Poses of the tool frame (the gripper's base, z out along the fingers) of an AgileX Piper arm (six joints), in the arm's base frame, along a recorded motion.
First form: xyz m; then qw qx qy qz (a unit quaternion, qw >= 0).
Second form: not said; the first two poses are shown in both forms.
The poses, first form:
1: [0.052 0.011 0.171 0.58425 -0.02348 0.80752 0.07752]
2: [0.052 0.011 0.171 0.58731 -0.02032 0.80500 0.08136]
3: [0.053 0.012 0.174 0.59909 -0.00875 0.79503 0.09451]
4: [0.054 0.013 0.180 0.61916 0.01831 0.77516 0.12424]
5: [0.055 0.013 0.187 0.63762 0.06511 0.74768 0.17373]
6: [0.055 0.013 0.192 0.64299 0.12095 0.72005 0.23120]
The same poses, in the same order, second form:
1: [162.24 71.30 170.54 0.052 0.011 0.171]
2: [160.16 71.60 168.51 0.052 0.011 0.171]
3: [152.13 72.60 160.60 0.053 0.012 0.174]
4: [133.23 72.81 141.92 0.054 0.013 0.180]
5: [110.26 68.57 119.22 0.055 0.013 0.187]
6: [97.72 60.46 106.97 0.055 0.013 0.192]
